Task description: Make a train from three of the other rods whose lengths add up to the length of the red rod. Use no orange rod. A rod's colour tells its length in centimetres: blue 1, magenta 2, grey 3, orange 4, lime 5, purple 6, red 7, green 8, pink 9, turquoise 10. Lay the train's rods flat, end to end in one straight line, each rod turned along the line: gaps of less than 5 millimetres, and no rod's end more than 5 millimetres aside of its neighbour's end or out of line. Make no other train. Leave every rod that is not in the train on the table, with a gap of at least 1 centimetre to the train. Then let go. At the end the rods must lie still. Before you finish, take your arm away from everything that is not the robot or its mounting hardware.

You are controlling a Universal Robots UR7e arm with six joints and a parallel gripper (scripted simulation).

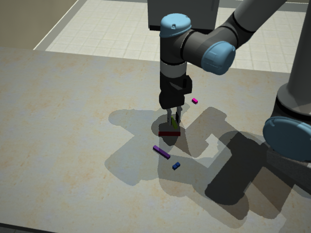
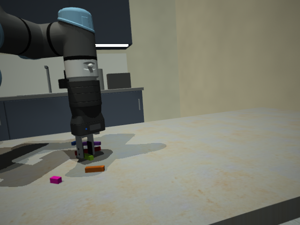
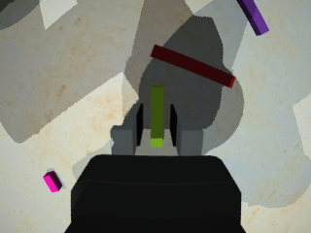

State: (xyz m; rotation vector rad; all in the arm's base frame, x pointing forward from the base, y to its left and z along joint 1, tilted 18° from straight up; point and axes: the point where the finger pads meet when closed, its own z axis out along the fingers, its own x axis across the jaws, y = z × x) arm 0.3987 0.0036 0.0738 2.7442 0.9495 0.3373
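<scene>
Now: the lime rod 2 cm below my hand. Also, from my hand: red rod: 5 cm to the left, 2 cm below; then purple rod: 13 cm to the left, 2 cm below; then orange rod: 10 cm to the right, 3 cm ahead, 2 cm below.
</scene>
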